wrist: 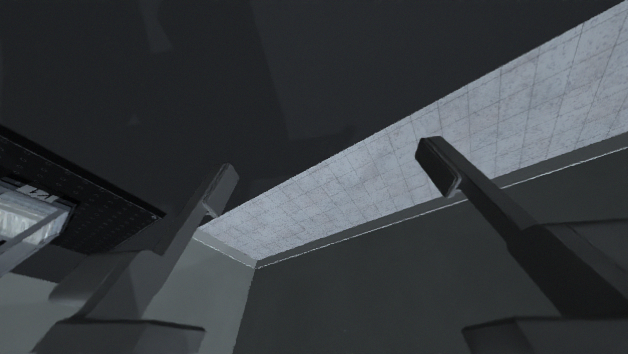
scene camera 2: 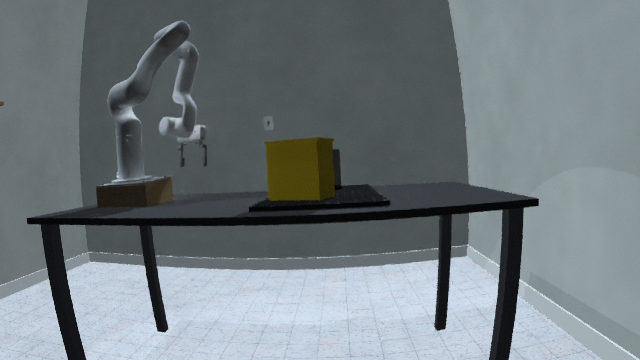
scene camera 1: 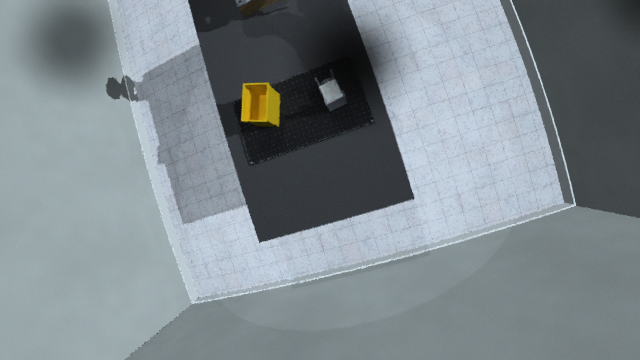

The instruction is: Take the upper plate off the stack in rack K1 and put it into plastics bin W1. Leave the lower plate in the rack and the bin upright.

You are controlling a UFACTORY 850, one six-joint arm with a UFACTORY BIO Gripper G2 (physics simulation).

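Observation:
The yellow plastics bin W1 [scene camera 1: 273, 106] [scene camera 2: 300, 170] stands upright, its open top showing in scene camera 1. The pale plate stack [scene camera 1: 330, 91] [wrist: 25, 217] sits in rack K1 on the right part of the black board in scene camera 1. The upper and lower plates cannot be told apart. In scene camera 2 a grey edge [scene camera 2: 337, 169] of the stack or rack shows behind the bin. My gripper [scene camera 2: 193, 165] [wrist: 326, 167] is open and empty, raised above the table between the robot base and the bin, apart from both bin and stack.
The perforated black board [scene camera 1: 305, 132] [scene camera 2: 362, 197] [wrist: 107, 220] lies under the bin and rack on the dark table [scene camera 1: 325, 185] [scene camera 2: 425, 192]. The robot's brown base block [scene camera 2: 135, 193] stands at the left end of the table in scene camera 2.

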